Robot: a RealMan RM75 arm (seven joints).
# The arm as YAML. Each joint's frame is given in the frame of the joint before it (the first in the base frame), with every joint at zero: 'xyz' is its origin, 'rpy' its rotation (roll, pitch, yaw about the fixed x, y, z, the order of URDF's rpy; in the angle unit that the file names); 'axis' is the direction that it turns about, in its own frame. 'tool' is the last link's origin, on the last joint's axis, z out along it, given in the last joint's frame.
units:
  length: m
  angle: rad
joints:
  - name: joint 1
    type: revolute
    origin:
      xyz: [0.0, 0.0, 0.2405]
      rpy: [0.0, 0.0, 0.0]
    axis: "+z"
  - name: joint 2
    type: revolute
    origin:
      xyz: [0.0, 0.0, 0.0]
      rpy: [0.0, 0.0, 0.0]
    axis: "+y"
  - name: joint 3
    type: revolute
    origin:
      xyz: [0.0, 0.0, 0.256]
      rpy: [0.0, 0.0, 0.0]
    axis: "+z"
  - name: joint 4
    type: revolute
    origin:
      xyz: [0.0, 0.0, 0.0]
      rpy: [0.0, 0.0, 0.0]
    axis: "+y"
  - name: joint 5
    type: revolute
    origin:
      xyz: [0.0, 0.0, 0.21]
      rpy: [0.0, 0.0, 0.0]
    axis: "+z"
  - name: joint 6
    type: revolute
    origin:
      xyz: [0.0, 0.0, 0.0]
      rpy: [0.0, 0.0, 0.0]
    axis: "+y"
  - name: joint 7
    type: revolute
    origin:
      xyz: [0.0, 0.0, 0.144]
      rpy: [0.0, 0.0, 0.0]
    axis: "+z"
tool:
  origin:
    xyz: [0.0, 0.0, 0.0]
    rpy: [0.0, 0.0, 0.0]
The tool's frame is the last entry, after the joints.
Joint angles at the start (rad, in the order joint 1, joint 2, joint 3, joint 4, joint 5, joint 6, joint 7):
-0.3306, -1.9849, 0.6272, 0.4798, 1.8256, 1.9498, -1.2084
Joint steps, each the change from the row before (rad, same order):
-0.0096, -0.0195, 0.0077, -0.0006, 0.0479, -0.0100, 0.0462
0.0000, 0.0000, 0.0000, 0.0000, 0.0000, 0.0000, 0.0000
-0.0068, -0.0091, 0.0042, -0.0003, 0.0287, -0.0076, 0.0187
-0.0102, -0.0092, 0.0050, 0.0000, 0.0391, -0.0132, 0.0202
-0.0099, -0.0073, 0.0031, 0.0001, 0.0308, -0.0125, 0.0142
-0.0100, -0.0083, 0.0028, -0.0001, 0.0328, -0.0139, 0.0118
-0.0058, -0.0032, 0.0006, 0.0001, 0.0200, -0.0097, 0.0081
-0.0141, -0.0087, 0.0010, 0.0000, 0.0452, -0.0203, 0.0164
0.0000, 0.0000, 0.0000, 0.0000, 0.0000, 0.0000, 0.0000
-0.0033, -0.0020, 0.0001, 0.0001, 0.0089, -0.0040, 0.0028
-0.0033, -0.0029, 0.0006, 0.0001, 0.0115, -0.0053, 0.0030
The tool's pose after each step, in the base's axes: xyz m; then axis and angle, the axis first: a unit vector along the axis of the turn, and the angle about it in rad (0 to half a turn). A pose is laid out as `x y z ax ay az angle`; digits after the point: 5 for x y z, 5 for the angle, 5 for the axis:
-0.29473 0.23732 0.02455 -0.90360 -0.19334 -0.38228 3.00965
-0.29473 0.23732 0.02455 -0.90360 -0.19334 -0.38228 3.00965
-0.29344 0.23665 0.01801 -0.90887 -0.18722 -0.37270 3.02604
-0.29245 0.23647 0.01038 -0.91620 -0.18037 -0.35783 3.04660
-0.29148 0.23701 0.00447 -0.92192 -0.17479 -0.34571 3.06196
-0.29057 0.23734 -0.00192 -0.92743 -0.17038 -0.33293 3.07886
-0.29068 0.23778 -0.00501 -0.93110 -0.16725 -0.32417 3.08595
-0.29032 0.23866 -0.01230 -0.93868 -0.15994 -0.30544 3.10475
-0.29032 0.23866 -0.01230 -0.93868 -0.15994 -0.30544 3.10475
-0.29007 0.23896 -0.01379 -0.94012 -0.15835 -0.30184 3.10877
-0.28991 0.23900 -0.01588 -0.94183 -0.15699 -0.29716 3.11434

